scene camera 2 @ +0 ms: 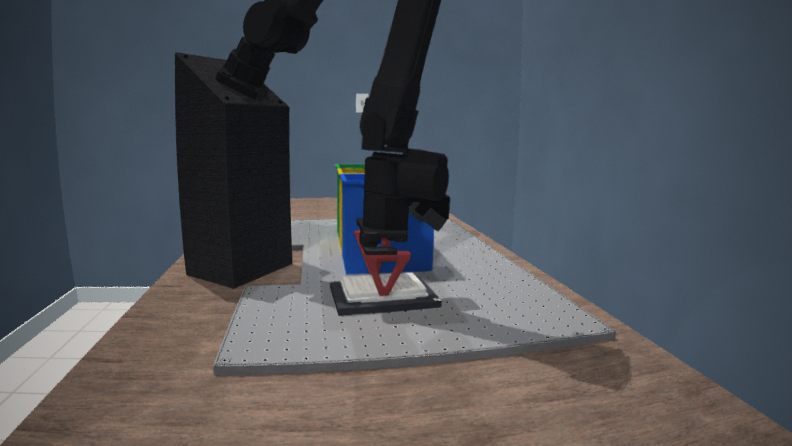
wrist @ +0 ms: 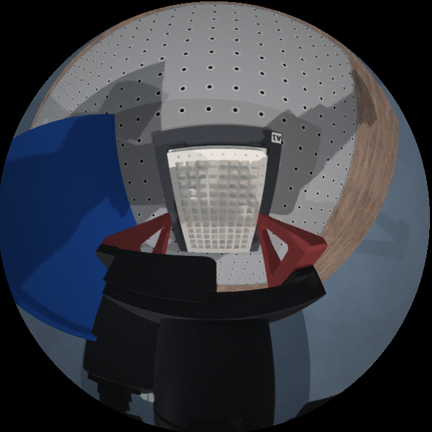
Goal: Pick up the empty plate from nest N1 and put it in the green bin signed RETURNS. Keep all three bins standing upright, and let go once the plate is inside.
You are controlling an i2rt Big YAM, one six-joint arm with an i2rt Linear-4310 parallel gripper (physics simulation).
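Seen in the pictures: gripper, fingertip midpoint: (scene camera 2: 378, 283); arm's base, origin of the base link: (scene camera 2: 240, 80).
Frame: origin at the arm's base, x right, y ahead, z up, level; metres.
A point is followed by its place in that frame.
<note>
The white, many-welled plate (scene camera 2: 412, 284) @(y 0.258, x 0.288, z -0.346 m) (wrist: 220, 195) lies flat in a dark nest (scene camera 2: 346, 306) @(y 0.141, x 0.312, z -0.360 m) (wrist: 212, 135) on the perforated board. The nest bears a small white tag at one corner, hard to read. My gripper (scene camera 2: 384, 285) @(y 0.208, x 0.262, z -0.349 m) (wrist: 213, 217) is open, pointing down at the plate, with a red finger beside each long side and nothing held. In the scene view the near fingertip overlaps the plate's near part; I cannot tell whether it touches. The green bin (scene camera 2: 349, 166) @(y 0.289, x -0.237, z -0.198 m) shows by its rim and left edge, behind the other bins. Its sign is hidden.
A blue bin (scene camera 2: 353, 221) @(y 0.200, x 0.137, z -0.269 m) (wrist: 60, 200) stands upright close behind the nest, partly hidden by the arm. A yellow bin (scene camera 2: 339, 221) @(y 0.225, x -0.085, z -0.316 m) stands between it and the green one. A black pedestal (scene camera 2: 254, 188) @(y 0.023, x 0.077, z -0.208 m) carrying the arm stands left of the perforated board (scene camera 2: 288, 343) @(y 0.044, x 0.385, z -0.372 m) (wrist: 225, 75).
</note>
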